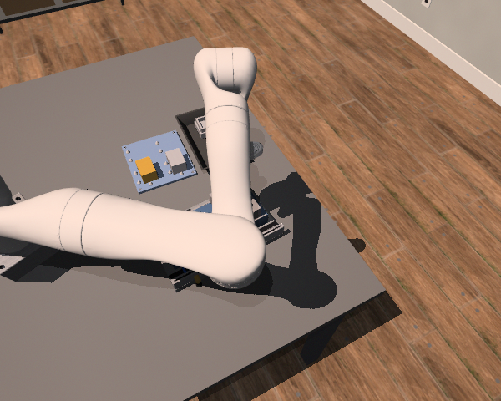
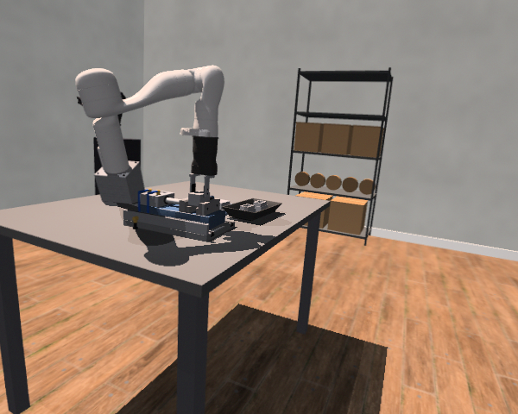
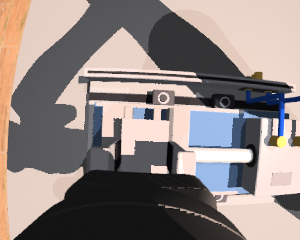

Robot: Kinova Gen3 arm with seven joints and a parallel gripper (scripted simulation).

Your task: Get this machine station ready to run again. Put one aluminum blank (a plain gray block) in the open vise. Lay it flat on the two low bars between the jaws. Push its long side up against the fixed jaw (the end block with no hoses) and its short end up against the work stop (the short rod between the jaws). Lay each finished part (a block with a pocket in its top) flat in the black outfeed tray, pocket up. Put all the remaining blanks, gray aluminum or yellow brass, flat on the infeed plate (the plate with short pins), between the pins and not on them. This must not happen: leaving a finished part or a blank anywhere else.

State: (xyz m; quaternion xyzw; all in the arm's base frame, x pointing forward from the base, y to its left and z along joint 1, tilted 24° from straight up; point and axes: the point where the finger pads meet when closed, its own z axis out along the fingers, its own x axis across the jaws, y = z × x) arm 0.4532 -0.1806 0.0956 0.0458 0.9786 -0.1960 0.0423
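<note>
The fixed jaw lies 3 cm ahead of my hand and 5 cm below it. From my hand the other things lie so: yellow brass blank (11 cm behind, 28 cm to the left, 10 cm below); then vise (7 cm behind, 1 cm to the left, 9 cm below); then infeed plate (6 cm behind, 31 cm to the left, 12 cm below).
</note>
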